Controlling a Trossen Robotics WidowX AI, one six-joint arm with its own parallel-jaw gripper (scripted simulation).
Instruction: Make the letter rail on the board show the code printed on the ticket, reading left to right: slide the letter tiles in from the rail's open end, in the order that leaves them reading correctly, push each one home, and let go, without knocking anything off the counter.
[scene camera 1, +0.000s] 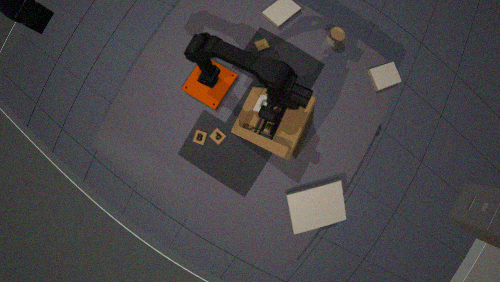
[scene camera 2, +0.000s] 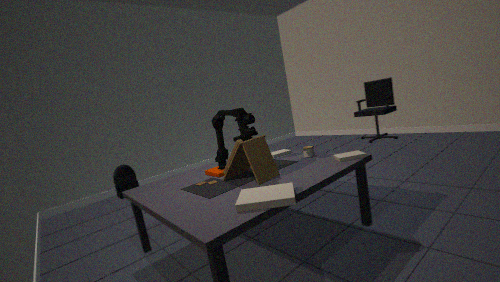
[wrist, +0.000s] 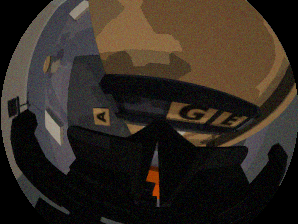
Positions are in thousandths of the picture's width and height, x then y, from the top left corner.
My gripper (wrist: 535, 556) is shut, with nothing in its grasp. Further things: a sloped wooden board (scene camera 1: 577, 473) and a dark mat (scene camera 2: 413, 676).
The sloped wooden board is seen too in scene camera 2 (scene camera 2: 509, 541) and in the wrist view (wrist: 716, 275).
